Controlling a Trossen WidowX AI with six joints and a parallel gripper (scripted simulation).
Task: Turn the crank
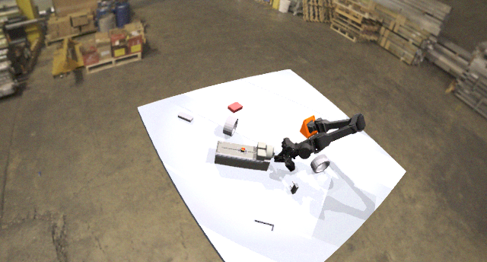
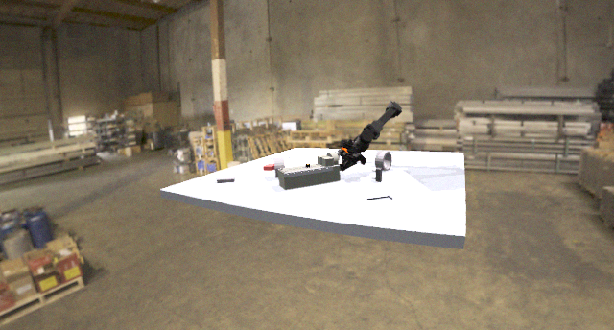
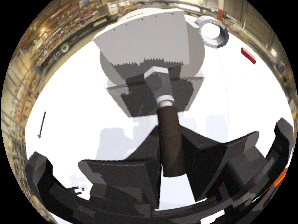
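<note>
My gripper tip is now 110 mm short of the red pointer, 120 mm to the left of it and 50 mm below it. Round my gripper tip: hex key (280 mm ahead, 230 mm to the left, 30 mm below); then dark crank handle (10 mm behind, 10 mm to the left, 30 mm above); then small clip (50 mm ahead, 180 mm to the left).
</note>
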